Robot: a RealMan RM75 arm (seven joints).
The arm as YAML. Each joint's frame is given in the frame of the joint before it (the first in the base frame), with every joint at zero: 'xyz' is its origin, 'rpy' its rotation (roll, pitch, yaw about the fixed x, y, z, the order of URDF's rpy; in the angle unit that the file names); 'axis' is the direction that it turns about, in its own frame. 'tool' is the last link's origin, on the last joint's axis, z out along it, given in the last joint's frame.
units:
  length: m
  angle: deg
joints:
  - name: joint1
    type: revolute
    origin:
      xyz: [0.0, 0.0, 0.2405]
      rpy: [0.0, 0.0, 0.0]
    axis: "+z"
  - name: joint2
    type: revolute
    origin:
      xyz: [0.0, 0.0, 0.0]
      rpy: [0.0, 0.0, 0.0]
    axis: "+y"
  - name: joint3
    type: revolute
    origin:
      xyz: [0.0, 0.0, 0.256]
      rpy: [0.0, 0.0, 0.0]
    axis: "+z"
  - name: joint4
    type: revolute
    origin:
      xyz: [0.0, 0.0, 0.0]
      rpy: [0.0, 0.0, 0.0]
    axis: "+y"
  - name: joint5
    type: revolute
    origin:
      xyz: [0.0, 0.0, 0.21]
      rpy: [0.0, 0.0, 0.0]
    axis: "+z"
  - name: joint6
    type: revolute
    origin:
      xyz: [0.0, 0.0, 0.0]
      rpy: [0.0, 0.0, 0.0]
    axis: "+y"
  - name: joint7
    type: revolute
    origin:
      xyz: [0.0, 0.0, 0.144]
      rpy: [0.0, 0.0, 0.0]
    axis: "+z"
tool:
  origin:
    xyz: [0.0, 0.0, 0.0]
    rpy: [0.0, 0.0, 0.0]
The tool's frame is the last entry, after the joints.
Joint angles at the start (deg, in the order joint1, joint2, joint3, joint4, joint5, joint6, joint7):
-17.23, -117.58, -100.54, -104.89, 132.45, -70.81, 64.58
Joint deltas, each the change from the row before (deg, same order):
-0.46, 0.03, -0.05, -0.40, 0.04, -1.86, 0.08
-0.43, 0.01, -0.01, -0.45, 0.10, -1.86, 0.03
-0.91, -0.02, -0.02, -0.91, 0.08, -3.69, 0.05
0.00, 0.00, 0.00, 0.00, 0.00, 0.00, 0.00
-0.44, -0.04, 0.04, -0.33, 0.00, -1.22, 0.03
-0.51, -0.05, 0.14, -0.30, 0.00, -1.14, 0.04
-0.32, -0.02, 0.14, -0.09, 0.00, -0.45, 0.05
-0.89, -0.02, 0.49, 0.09, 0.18, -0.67, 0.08
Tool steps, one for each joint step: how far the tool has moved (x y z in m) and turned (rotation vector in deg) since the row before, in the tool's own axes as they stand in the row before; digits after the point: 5 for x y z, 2 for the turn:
0.00201, 0.00269, -0.00055, -1.40, -0.37, 0.72
0.00199, 0.00285, -0.00062, -1.38, -0.42, 0.72
0.00449, 0.00574, -0.00134, -2.75, -0.71, 1.44
0.00000, 0.00000, 0.00000, 0.00, 0.00, 0.00
0.00259, 0.00185, -0.00021, -0.93, -0.11, 0.64
0.00316, 0.00190, 0.00017, -0.95, -0.04, 0.75
0.00197, 0.00079, 0.00044, -0.45, 0.04, 0.46
0.00455, 0.00112, 0.00218, -0.90, 0.02, 1.09

